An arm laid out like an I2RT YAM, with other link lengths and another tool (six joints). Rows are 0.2 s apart.
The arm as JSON. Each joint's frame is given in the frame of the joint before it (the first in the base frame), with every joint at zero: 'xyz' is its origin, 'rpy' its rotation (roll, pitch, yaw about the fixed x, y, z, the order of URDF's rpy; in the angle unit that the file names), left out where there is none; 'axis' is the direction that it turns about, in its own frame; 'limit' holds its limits. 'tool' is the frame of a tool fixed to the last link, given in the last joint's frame.
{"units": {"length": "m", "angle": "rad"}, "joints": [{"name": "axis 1", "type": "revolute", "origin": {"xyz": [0.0, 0.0, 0.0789]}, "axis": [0.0, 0.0, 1.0], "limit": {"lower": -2.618, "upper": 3.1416}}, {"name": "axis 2", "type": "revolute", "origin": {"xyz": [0.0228, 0.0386, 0.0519], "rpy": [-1.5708, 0.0, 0.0]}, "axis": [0.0, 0.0, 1.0], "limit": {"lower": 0.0, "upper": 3.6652}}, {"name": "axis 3", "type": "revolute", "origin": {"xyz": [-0.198, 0.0, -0.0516], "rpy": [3.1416, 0.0, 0.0]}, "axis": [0.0, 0.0, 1.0], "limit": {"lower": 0.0, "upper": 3.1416}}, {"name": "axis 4", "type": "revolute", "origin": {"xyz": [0.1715, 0.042, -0.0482]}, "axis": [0.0, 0.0, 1.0], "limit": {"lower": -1.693, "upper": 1.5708}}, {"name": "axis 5", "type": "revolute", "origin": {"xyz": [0.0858, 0.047, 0.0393], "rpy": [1.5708, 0.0, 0.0]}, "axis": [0.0, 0.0, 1.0], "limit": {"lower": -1.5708, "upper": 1.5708}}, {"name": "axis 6", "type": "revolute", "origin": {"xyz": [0.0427, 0.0, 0.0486], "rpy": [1.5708, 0.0, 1.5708]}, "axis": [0.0, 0.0, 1.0], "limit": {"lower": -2.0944, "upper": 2.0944}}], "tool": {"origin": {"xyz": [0.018, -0.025, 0.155], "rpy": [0.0, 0.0, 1.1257]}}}
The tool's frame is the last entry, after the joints.
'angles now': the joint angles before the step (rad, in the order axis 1, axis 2, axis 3, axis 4, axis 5, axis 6). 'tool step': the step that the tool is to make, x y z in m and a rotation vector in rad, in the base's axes. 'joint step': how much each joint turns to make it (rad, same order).
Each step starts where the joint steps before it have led.
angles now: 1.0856 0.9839 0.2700 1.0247 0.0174 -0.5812
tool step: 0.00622 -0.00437 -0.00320 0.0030 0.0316 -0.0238
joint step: -0.0045 -0.0210 -0.0045 -0.0293 0.0272 0.0222
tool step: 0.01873 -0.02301 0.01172 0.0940 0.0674 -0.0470
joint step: -0.0661 -0.0457 -0.0047 0.0014 0.0150 0.1061
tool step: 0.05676 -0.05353 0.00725 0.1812 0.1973 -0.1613
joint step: -0.1689 -0.0462 0.0495 -0.0940 0.0833 0.2543
